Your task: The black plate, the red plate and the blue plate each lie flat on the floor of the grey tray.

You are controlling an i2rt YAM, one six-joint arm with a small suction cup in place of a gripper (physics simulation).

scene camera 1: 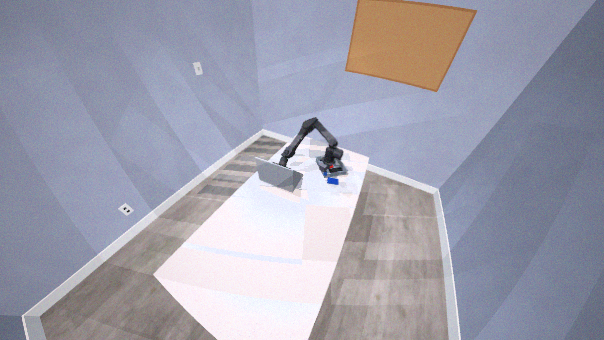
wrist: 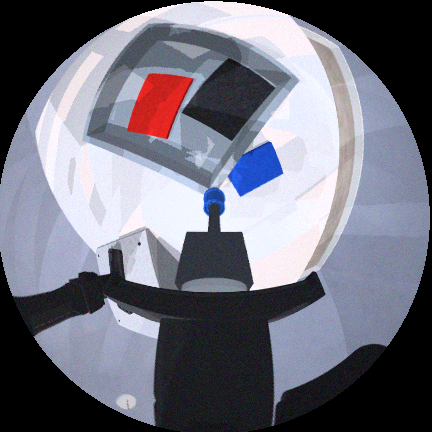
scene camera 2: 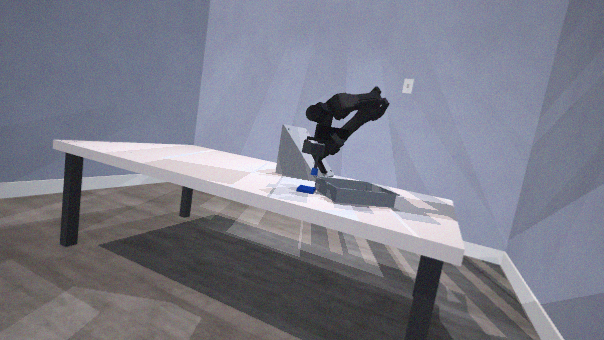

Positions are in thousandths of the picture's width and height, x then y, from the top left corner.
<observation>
The suction cup (wrist: 494, 450) holds nothing. The cup is 9 cm from the middle of a blue plate (wrist: 591, 388). A black plate (wrist: 538, 214) rests on a grey tray (scene camera 2: 560, 560). A red plate (wrist: 365, 240) rests on the grey tray.
The grey tray also shows in the wrist view (wrist: 453, 360). Scene camera 2 misses the black plate, which is hidden by the grey tray. Scene camera 2 does not show the red plate, which is hidden by the grey tray.
</observation>
